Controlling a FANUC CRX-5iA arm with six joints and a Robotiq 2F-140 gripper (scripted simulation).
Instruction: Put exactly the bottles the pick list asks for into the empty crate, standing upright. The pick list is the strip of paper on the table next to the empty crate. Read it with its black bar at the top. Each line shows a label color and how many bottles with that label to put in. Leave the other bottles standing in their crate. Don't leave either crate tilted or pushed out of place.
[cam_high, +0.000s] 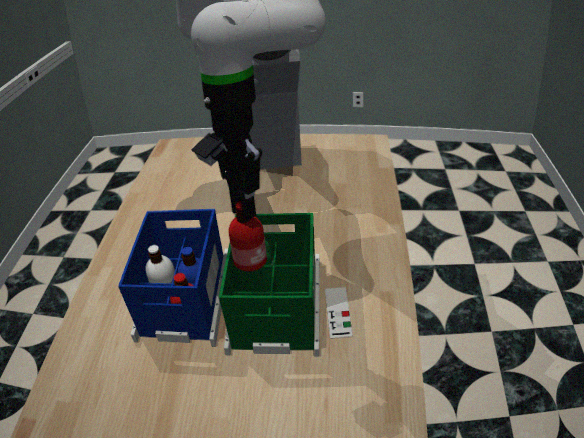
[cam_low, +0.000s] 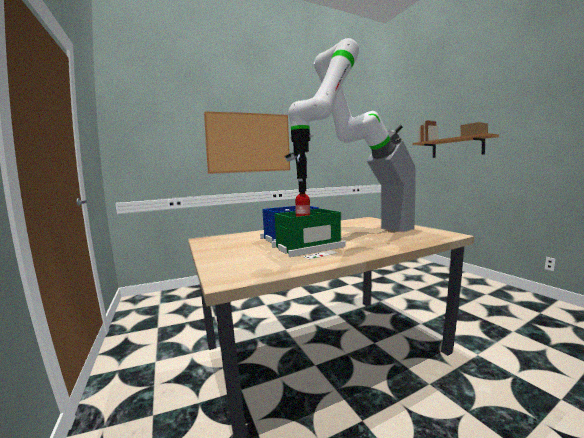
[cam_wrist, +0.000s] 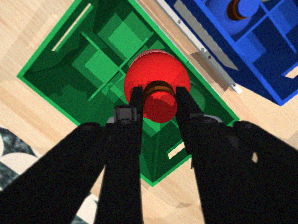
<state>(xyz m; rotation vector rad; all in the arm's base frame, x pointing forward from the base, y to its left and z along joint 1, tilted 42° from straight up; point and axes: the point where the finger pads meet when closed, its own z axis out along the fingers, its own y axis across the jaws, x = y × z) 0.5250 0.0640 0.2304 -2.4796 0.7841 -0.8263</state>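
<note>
Now: hand 8 cm above the red-label bottle. From my hand the other things lie so: blue bottle 22 cm below, 15 cm to the right, 2 cm ahead; green bottle 22 cm below, 8 cm behind, 2 cm to the right; green crate 23 cm below, 4 cm to the left, 1 cm behind.
</note>
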